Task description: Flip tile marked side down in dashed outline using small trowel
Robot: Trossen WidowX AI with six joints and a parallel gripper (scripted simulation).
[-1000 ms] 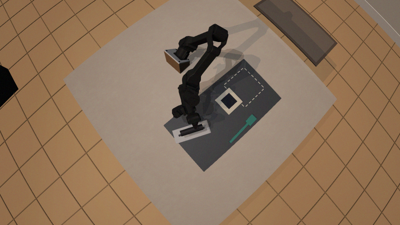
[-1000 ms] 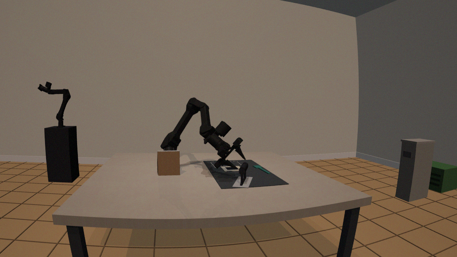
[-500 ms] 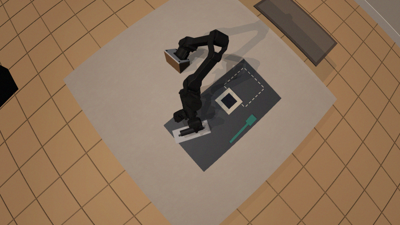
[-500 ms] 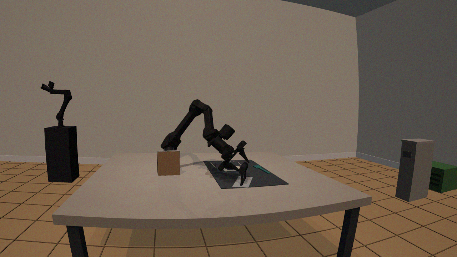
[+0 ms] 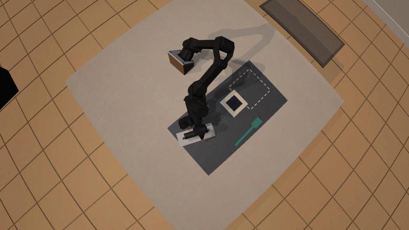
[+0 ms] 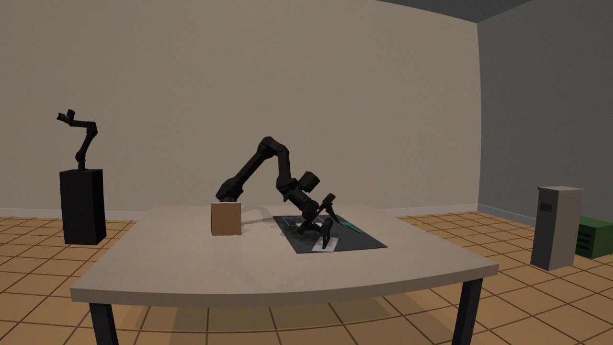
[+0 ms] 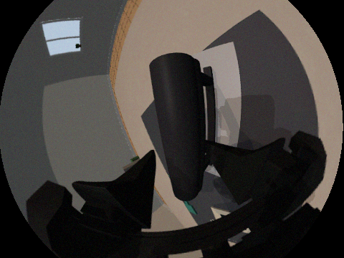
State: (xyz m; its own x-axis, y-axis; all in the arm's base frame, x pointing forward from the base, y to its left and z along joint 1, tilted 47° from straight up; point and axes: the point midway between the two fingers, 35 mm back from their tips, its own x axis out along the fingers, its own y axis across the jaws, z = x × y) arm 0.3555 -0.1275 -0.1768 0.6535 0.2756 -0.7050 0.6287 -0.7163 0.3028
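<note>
Right now the dark mat is 21 cm to the left of my gripper tip, 7 cm below it and 2 cm ahead of it. Also, from my gripper tip: tile 27 cm to the left, 5 cm below, 1 cm behind; then green trowel 23 cm to the left, 16 cm ahead, 5 cm below.
</note>
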